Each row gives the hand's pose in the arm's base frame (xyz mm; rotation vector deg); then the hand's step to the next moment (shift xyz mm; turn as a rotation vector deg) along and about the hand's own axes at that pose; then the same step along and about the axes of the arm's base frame.
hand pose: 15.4 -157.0 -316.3 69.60 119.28 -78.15
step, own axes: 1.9 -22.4 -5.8 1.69 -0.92 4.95
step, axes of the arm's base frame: -18.5 2.4 13.8 -2.41 -3.70 -2.95
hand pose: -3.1 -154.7 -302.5 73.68 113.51 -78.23
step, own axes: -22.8 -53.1 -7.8 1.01 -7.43 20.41
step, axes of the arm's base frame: -33.1 -8.5 47.3 -10.13 -18.32 -5.88
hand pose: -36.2 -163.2 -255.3 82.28 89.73 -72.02
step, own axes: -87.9 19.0 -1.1 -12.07 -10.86 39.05
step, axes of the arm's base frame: 34.4 -30.1 77.4 -13.60 -40.03 0.96
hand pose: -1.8 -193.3 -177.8 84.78 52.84 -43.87
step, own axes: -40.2 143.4 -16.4 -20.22 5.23 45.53
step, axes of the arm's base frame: 106.3 9.2 105.1 -3.03 -47.70 14.99
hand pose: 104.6 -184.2 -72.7 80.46 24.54 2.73
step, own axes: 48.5 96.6 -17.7 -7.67 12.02 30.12
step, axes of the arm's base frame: 60.2 47.6 78.2 5.12 -28.42 16.64
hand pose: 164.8 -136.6 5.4 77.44 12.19 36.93
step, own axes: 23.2 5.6 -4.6 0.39 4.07 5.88
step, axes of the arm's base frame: 14.8 16.9 9.3 2.00 -4.39 5.29
